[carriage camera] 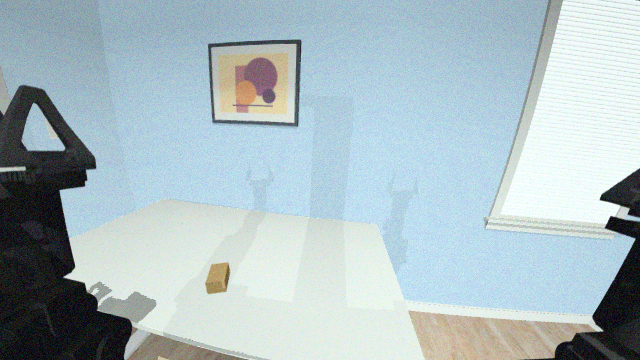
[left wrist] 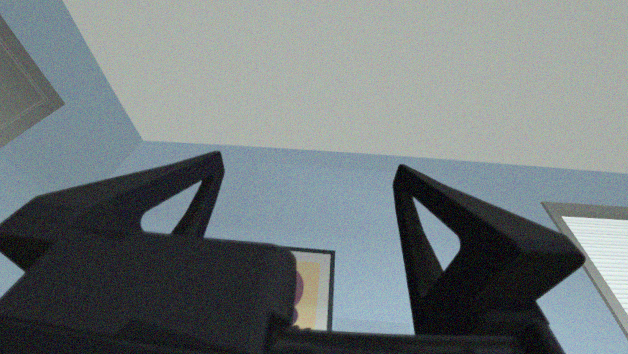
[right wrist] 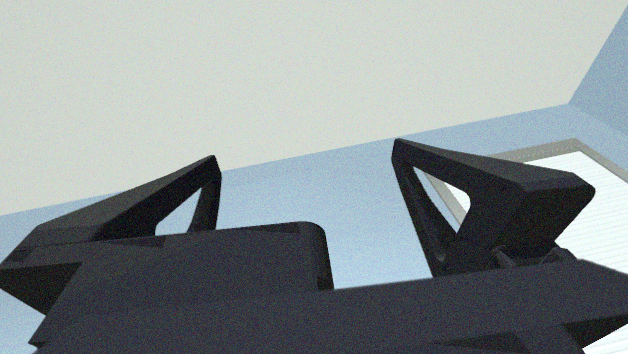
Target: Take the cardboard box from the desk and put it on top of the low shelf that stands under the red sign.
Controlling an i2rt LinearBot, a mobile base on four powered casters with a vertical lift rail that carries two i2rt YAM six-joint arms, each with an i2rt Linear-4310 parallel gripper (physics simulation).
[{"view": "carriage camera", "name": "white desk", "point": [294,280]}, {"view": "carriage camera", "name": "framed picture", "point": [252,82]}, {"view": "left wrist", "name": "my left gripper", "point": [309,167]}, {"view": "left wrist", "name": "framed picture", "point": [313,308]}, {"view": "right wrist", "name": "my right gripper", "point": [306,156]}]
